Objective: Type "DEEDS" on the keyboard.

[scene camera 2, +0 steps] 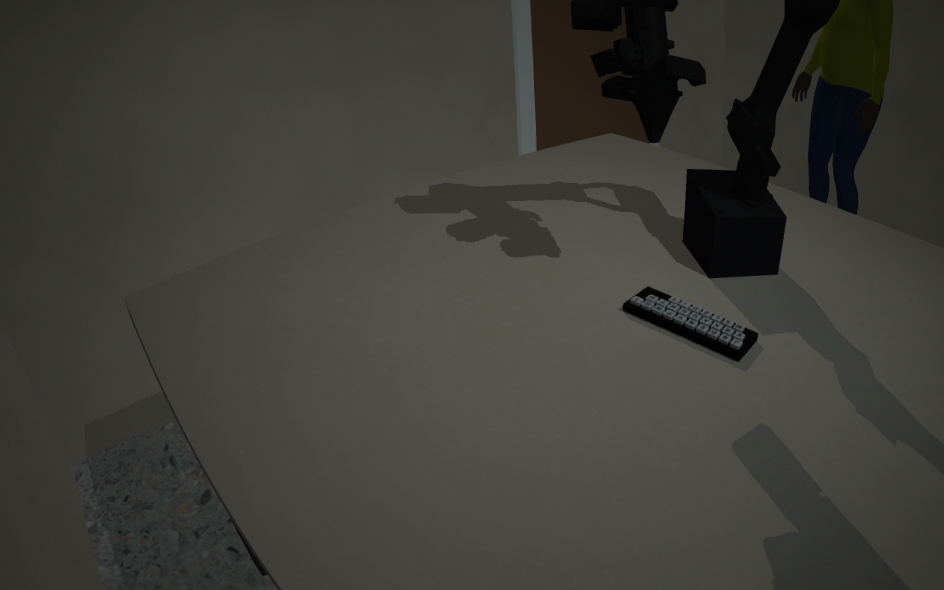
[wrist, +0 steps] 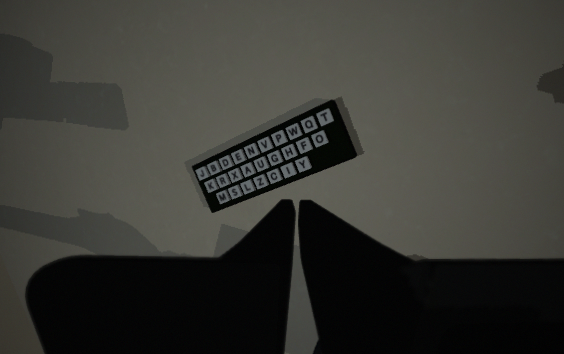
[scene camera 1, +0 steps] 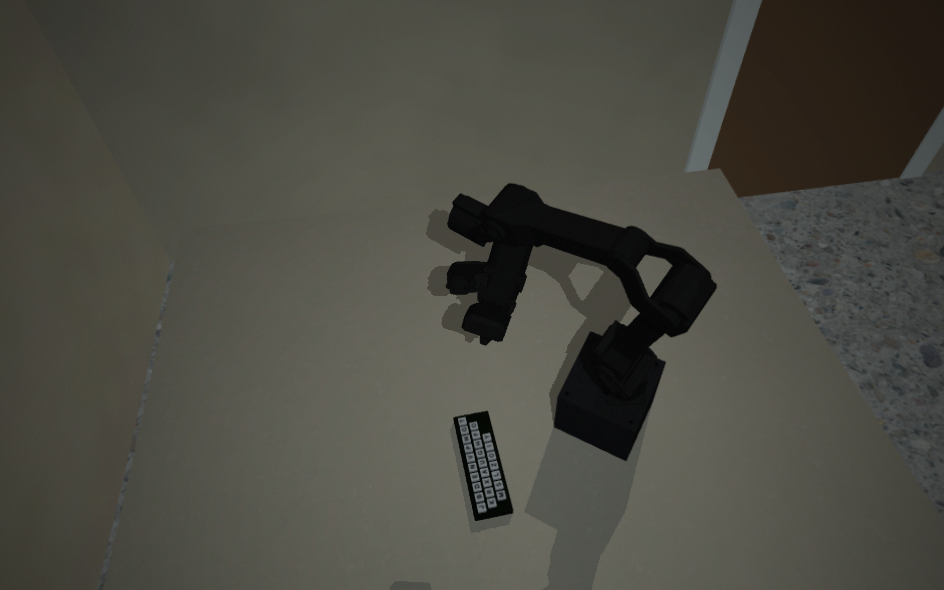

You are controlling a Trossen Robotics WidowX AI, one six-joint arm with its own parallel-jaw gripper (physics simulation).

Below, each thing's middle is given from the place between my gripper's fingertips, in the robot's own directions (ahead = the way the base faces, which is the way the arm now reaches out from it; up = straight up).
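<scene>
Relative to the black keyboard (scene camera 2: 649,304), my hand is 220 mm above and 100 mm to the right.
</scene>
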